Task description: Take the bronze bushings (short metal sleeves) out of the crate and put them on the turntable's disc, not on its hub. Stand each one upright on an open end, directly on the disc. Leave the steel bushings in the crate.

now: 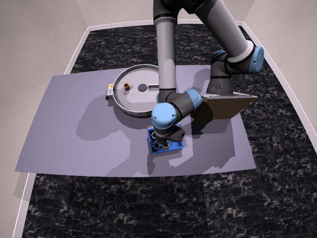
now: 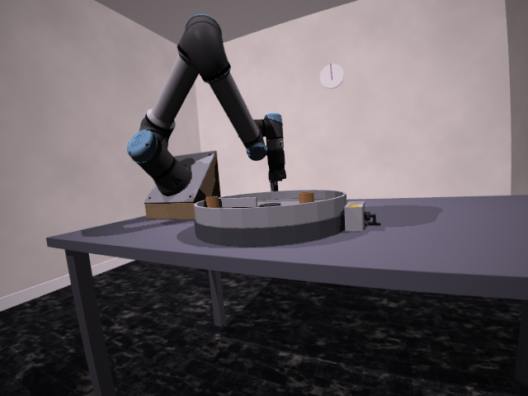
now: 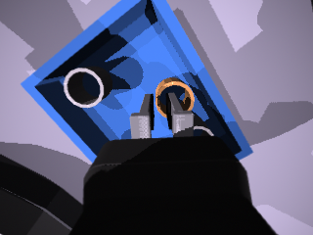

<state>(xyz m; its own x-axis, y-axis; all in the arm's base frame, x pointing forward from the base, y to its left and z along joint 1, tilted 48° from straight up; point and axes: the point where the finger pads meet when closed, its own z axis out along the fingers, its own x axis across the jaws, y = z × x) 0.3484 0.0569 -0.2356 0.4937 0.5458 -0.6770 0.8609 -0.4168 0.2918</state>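
The blue crate is 10 mm ahead of my hand, 20 mm to the right of it and 50 mm below it. Round my hand: turntable disc 100 mm ahead, 400 mm to the right, 20 mm below.
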